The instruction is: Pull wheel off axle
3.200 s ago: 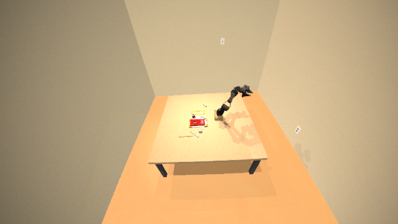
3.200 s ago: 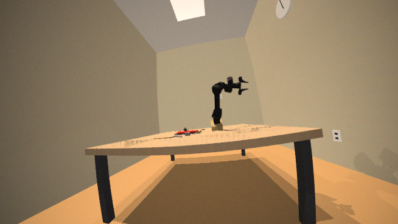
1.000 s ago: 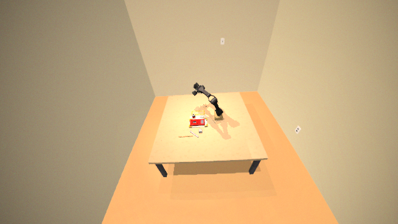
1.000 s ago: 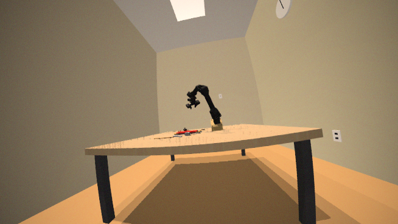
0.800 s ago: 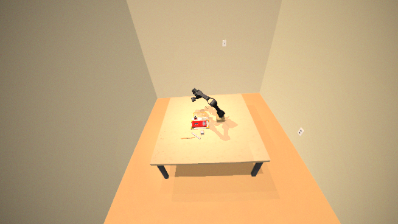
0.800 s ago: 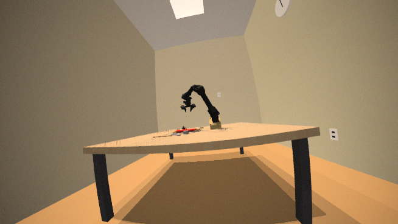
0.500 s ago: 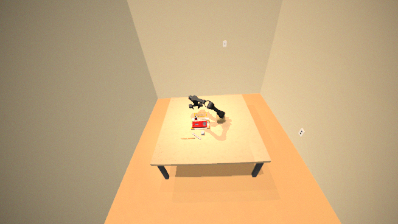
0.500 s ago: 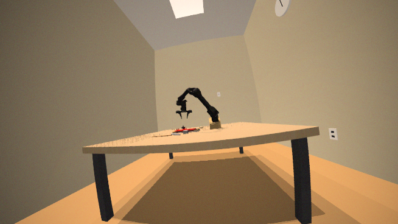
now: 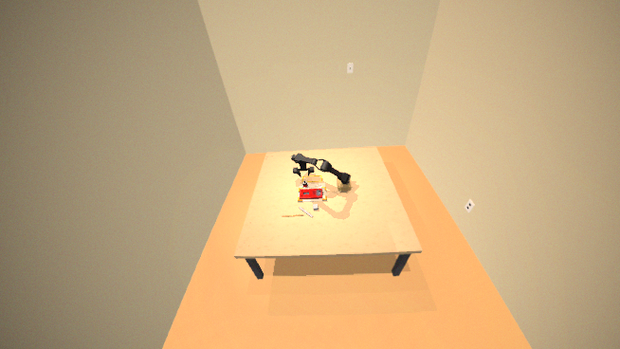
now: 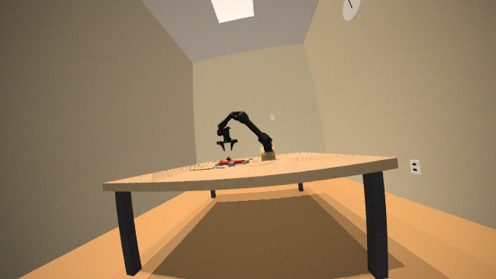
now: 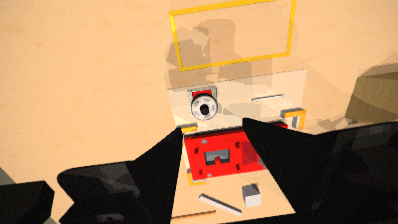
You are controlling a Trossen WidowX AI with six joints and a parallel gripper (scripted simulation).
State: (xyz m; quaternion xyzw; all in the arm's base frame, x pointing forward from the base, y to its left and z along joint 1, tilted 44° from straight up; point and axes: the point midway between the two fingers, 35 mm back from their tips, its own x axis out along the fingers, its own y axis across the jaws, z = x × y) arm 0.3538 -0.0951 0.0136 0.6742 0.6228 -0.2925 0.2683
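My gripper tip is now 70 mm above the wheel. From my gripper tip the other things lie so: grey block: 280 mm to the left, 100 mm below, 70 mm behind; thin stick: 340 mm to the left, 120 mm ahead, 110 mm below.
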